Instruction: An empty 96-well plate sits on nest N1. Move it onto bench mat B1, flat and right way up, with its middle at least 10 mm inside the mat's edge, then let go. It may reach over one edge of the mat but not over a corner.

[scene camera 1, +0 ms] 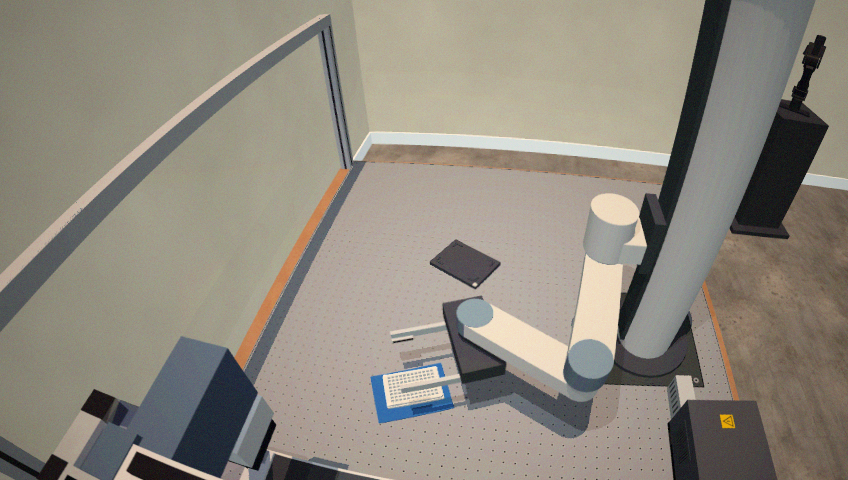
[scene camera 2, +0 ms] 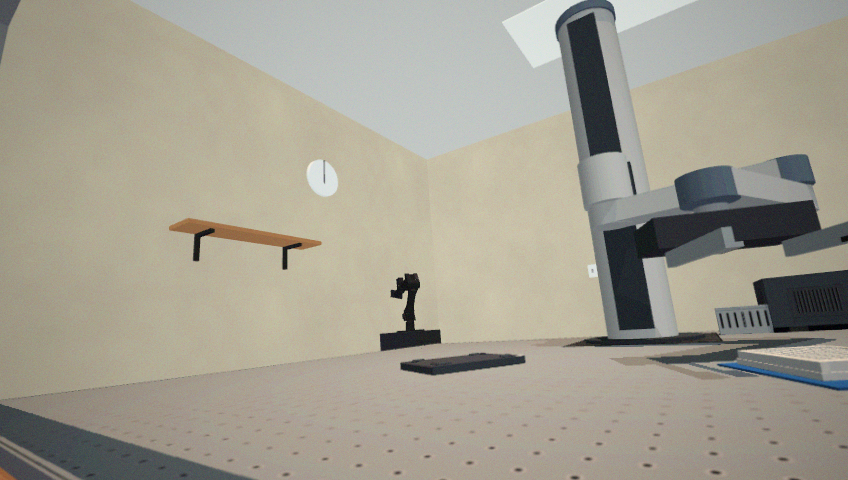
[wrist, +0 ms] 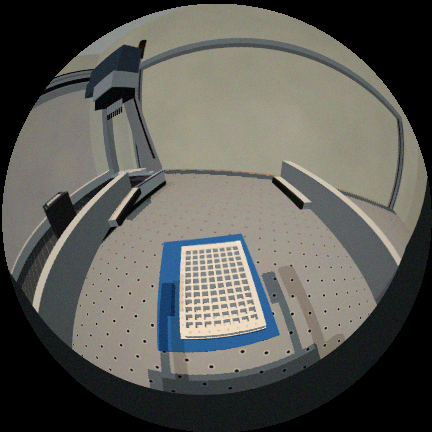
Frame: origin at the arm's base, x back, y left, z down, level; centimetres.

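Seen in the pictures: gripper, fingertip midpoint: (scene camera 1: 395,361) (scene camera 2: 809,228) (wrist: 206,172); arm's base, link origin: (scene camera 1: 641,339).
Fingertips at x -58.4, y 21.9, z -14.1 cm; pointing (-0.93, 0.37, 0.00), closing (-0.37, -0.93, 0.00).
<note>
Pixels of each thing's middle, then the offset from my fingertips to it. "*": a spot on its surface instead. Level surfaces: height alone.
- white 96-well plate, body centre: (wrist: 215,284) (scene camera 2: 823,360) (scene camera 1: 412,387) dx +2.3, dy -1.0, dz +11.9 cm
- blue bench mat B1, surface height: dz +12.7 cm
- dark nest N1, body centre: (scene camera 2: 461,361) (scene camera 1: 465,262) dx +8.4, dy -42.8, dz +12.1 cm
- dark controller box, surface spot: (scene camera 1: 726,446) * dx +69.0, dy +13.7, dz +1.4 cm
The white 96-well plate (scene camera 1: 423,377) (scene camera 2: 791,358) (wrist: 215,290) lies flat with its wells up on the blue bench mat B1 (scene camera 1: 381,410) (scene camera 2: 773,375) (wrist: 170,257). Its outline is inside the mat's edges in the wrist view, nearer the mat's right edge there. My gripper (scene camera 1: 397,363) (wrist: 206,172) is open, with its fingers well above the plate and apart from it; nothing is between them. In scene camera 2 the right finger runs out of view. The dark nest N1 (scene camera 1: 465,263) (scene camera 2: 462,363) bears no plate.
The arm's column (scene camera 1: 690,196) (scene camera 2: 601,107) stands right of the mat in scene camera 1. A dark controller box (scene camera 1: 726,446) is at the lower right. A blue-grey machine (scene camera 1: 190,404) (wrist: 117,70) stands at the lower left in scene camera 1. A framed clear panel borders the left side.
</note>
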